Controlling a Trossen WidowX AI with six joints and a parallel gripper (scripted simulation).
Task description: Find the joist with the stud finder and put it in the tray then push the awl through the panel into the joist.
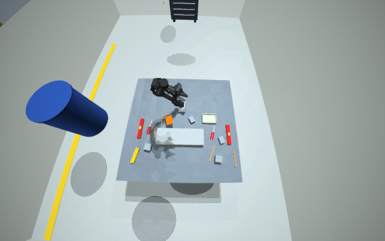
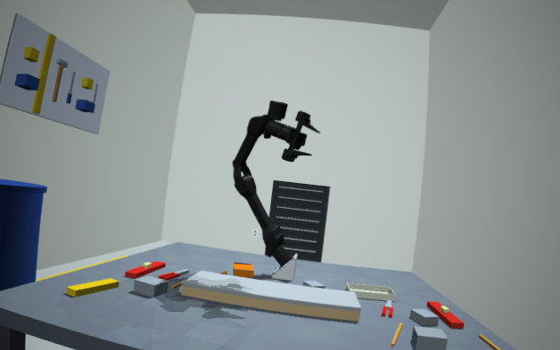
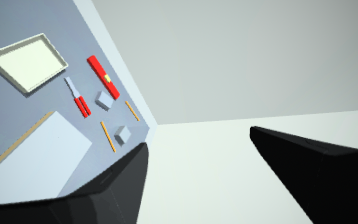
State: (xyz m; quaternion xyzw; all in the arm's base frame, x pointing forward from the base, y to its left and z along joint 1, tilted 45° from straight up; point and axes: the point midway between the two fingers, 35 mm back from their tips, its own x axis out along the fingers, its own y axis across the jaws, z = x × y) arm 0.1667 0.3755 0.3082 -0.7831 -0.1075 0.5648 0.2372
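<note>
My gripper tip is now 51 cm above the orange stud finder, 20 cm to the left of it and 1 cm short of it. The rest, counted from my gripper tip: awl 52 cm below, 30 cm to the right, 1 cm ahead; tray 51 cm below, 26 cm to the left, 7 cm behind; yellow bar 53 cm to the right, 51 cm below, 41 cm ahead.
</note>
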